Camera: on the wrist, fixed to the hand. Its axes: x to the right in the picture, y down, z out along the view.
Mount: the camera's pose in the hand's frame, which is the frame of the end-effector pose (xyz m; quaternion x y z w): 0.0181 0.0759 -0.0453 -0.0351 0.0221 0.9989 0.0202
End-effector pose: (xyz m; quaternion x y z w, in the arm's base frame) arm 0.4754 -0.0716 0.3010 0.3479 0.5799 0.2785 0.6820
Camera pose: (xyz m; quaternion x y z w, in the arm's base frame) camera 0.4357 -0.0048 0.3469 -0.5562 0.3305 -0.7149 0.2650
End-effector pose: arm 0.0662 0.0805 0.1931 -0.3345 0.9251 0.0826 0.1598
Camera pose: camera -0.0068 0.1159 0.2326 -0.9099 -0.3535 -0.1864 0.1115
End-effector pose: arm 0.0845 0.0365 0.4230 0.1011 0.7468 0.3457 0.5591
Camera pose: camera 0.0192 0.0842 0.4631 -0.7208 0.0857 -0.5939 0.3470
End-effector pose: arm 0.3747 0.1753 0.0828 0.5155 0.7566 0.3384 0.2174
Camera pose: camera 0.3853 0.1972 0.1697 -0.7511 0.5068 -0.2620 0.3323
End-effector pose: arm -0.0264 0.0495 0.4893 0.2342 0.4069 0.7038 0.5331
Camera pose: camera -0.1093 0.0443 0.5245 -0.3769 0.2387 -0.5662 0.6931
